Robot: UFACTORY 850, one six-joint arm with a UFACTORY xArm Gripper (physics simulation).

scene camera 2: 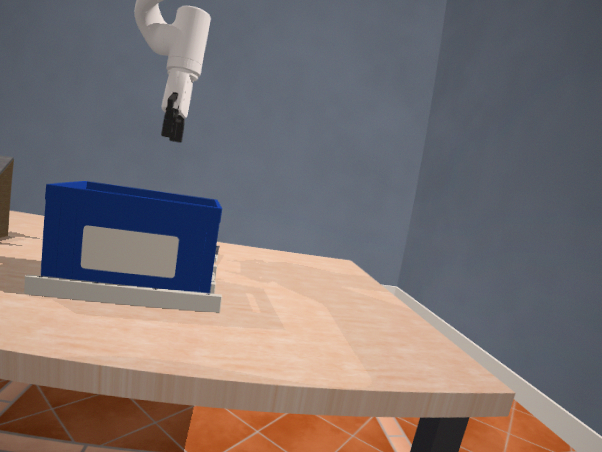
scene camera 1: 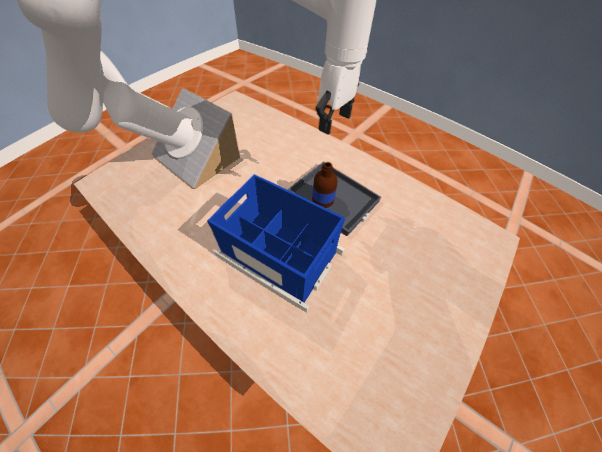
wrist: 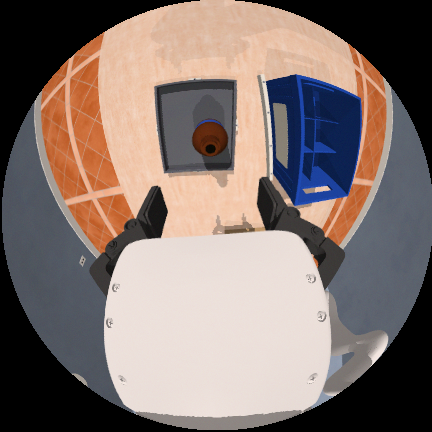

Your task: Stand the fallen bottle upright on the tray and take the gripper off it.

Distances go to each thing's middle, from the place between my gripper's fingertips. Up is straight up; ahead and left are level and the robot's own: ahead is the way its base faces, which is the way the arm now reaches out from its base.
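Scene:
I find the brown bottle [scene camera 1: 325,181] 210 mm below my hand.

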